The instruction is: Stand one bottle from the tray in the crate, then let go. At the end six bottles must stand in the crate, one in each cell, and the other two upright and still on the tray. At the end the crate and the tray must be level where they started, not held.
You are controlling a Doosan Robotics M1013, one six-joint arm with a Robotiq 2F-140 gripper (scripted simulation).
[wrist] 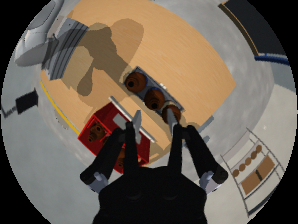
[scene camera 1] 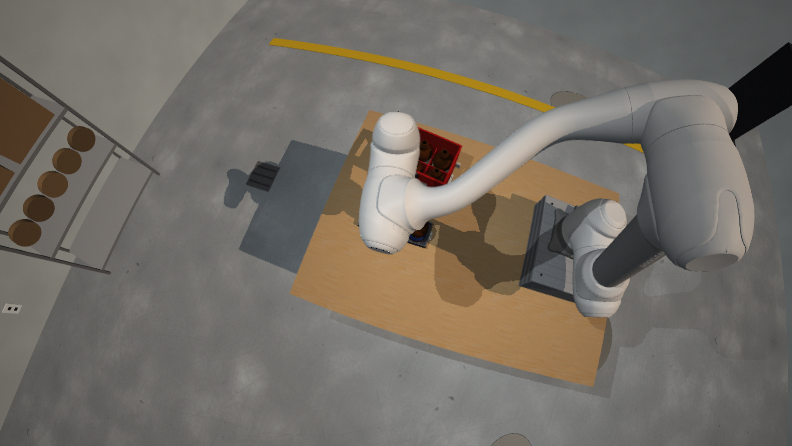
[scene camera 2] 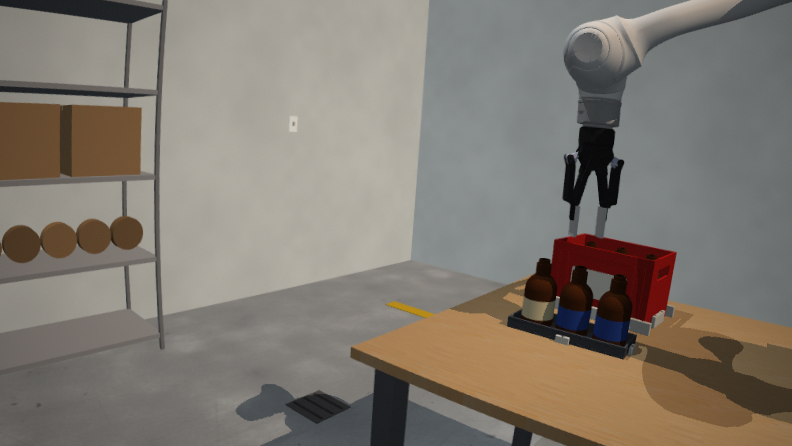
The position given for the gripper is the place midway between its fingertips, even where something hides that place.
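Observation:
Red crate (scene camera 2: pixel 649 296) (wrist: pixel 109 116), visible. Dark tray (scene camera 2: pixel 588 343), likewise. The gripper (scene camera 2: pixel 585 236) (wrist: pixel 154 115), in sight too.

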